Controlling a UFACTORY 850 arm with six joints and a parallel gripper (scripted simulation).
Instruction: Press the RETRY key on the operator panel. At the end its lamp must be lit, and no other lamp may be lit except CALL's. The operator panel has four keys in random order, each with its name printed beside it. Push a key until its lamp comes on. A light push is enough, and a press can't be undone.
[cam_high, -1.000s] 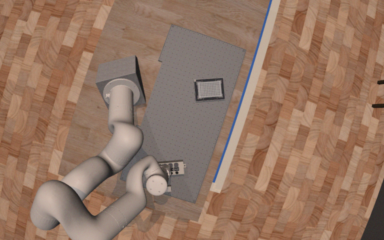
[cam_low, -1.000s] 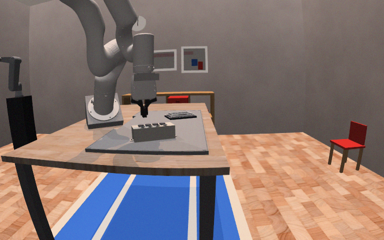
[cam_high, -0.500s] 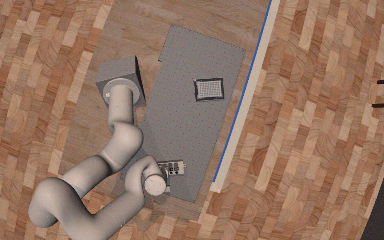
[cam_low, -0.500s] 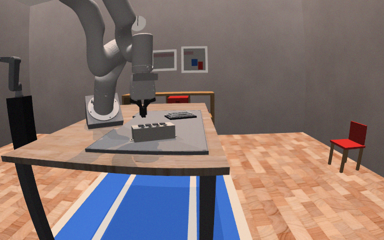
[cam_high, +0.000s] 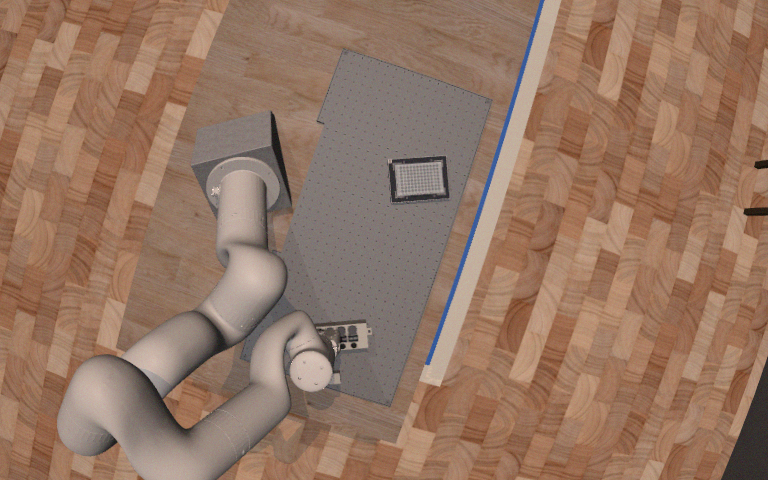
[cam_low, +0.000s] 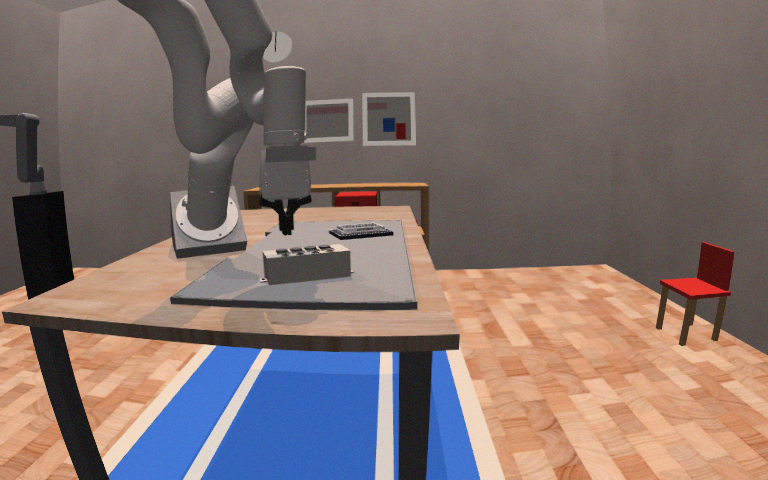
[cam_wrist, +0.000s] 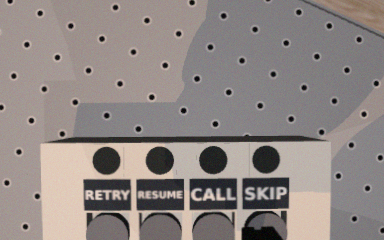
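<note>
Right now my hand is 7 cm above the operator panel, 3 cm short of it and 1 cm to the right of it. Also, from my hand: well plate (43 cm to the left, 21 cm ahead, 9 cm below).
</note>
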